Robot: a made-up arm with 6 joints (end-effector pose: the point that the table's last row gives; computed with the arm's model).
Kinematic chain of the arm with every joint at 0, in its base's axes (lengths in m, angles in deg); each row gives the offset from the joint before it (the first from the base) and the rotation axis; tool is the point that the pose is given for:
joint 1: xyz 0 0 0.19 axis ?
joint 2: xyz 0 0.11 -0.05 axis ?
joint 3: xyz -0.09 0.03 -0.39 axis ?
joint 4: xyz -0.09 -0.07 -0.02 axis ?
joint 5: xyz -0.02 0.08 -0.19 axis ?
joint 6: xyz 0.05 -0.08 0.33 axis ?
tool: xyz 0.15 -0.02 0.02
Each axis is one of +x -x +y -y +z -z.
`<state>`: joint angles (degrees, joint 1 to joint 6).
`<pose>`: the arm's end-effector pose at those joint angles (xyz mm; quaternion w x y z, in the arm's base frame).
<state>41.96 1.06 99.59 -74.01 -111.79 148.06</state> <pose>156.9 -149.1 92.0 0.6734 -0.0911 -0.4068 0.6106</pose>
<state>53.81 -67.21 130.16 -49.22 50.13 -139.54</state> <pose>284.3 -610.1 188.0 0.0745 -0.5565 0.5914 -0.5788</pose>
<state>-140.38 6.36 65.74 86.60 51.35 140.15</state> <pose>-232.8 170.1 1009.8 0.8429 0.2003 -0.2312 0.4426</pose>
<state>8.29 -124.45 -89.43 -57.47 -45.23 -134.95</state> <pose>-6.4 -284.2 411.7 0.6913 0.6867 0.2128 0.0732</pose>
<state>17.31 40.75 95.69 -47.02 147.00 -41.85</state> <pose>427.9 314.2 -640.0 0.4751 0.1859 0.8599 0.0166</pose>
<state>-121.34 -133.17 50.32 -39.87 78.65 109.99</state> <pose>574.1 -522.1 106.7 0.5945 -0.0583 0.5223 -0.6085</pose>
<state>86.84 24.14 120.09 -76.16 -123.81 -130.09</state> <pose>382.8 -160.9 -28.6 0.2218 0.6435 0.4720 -0.5604</pose>
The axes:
joint 1: -y
joint 2: +x
joint 3: -y
joint 4: +x
joint 5: -y
joint 6: +z

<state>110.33 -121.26 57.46 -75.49 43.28 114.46</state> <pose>-217.5 -570.8 -56.3 0.0227 -0.4278 0.7075 -0.5620</pose>
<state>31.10 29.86 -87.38 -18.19 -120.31 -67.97</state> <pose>-52.3 111.5 -647.4 0.1359 -0.7444 0.6491 0.0780</pose>
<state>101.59 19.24 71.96 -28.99 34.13 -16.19</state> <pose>549.3 272.2 -20.5 0.2244 -0.2090 0.9288 0.2083</pose>
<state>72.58 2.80 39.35 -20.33 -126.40 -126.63</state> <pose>618.8 -129.5 275.6 0.3232 -0.0730 0.1377 -0.9334</pose>
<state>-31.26 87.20 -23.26 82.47 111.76 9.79</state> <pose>-471.4 332.1 513.3 0.2754 0.3244 0.0693 -0.9023</pose>
